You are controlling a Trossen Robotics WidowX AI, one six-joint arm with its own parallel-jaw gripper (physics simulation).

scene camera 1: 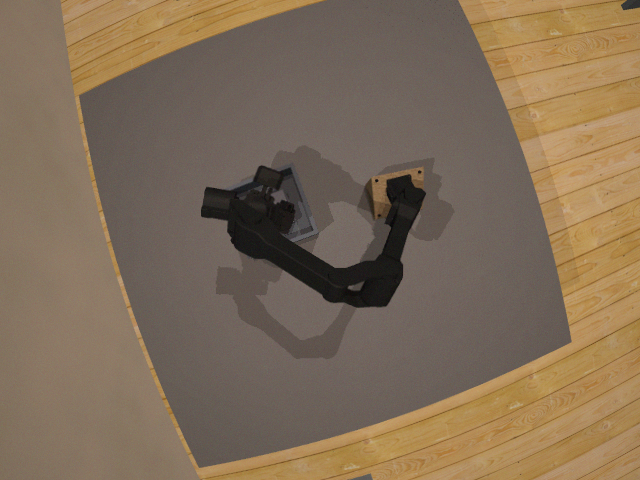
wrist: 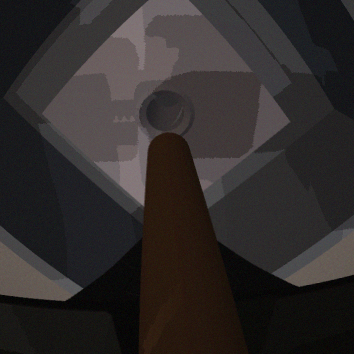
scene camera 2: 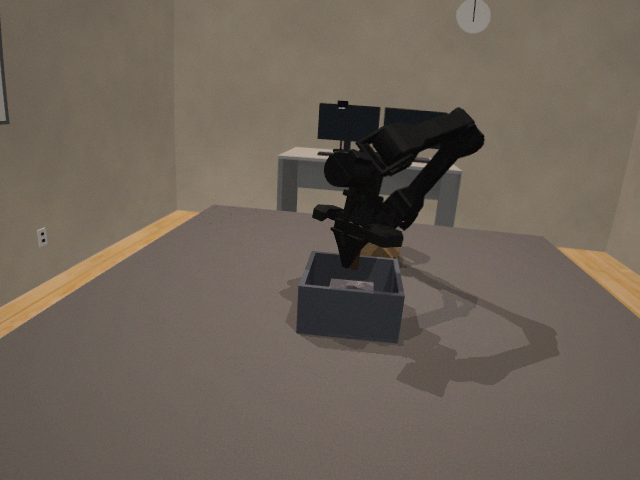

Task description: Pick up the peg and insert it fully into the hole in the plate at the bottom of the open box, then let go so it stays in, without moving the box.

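Places are measured from the arm's base along level axes (x ahead, y left, z up), in metres.
Pixels of known places: gripper, fingertip midpoint: [wrist: 173,231] [scene camera 2: 345,267]; arm's base at its link origin: [scene camera 1: 399,187].
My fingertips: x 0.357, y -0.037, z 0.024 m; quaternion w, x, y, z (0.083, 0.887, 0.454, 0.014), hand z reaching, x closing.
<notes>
For each thing: its top centre in the pictures, then the offset to it from my fingertips. Level surfaces: height alone.
- brown round peg at its top centre: [scene camera 2: 358,230] dy +0.017, dx -0.021, dz +0.071 m
- pale plate at its top centre: [wrist: 164,114] [scene camera 2: 351,287] dy +0.013, dx -0.024, dz -0.052 m
- grey-blue box at its top centre: [wrist: 161,142] [scene camera 2: 353,271] [scene camera 1: 270,210] dy +0.013, dx -0.024, dz -0.015 m
- grey mat at its surface level: dz -0.113 m
My gripper [scene camera 2: 350,262] is shut on the brown round peg [scene camera 2: 355,261] [wrist: 180,240] and holds it over the open box. In the wrist view the peg's tip is just below the round hole [wrist: 166,112] in the image, overlapping the near edge of its rim. The pale plate [wrist: 220,55] [scene camera 2: 338,283] lies at the bottom of the grey-blue box [scene camera 1: 306,206] [scene camera 2: 349,315]. In the scene camera 2 view the fingertips are at about the height of the box's rim. How far the peg's tip is above the plate is hard to tell. The arm hides part of the box from above.
The box's walls surround the plate on all sides. The arm's wooden base block [scene camera 1: 381,198] [scene camera 2: 379,251] stands on the grey mat [scene camera 1: 330,403] [scene camera 2: 206,392]. A desk [scene camera 2: 287,175] with two monitors stands in the background.
</notes>
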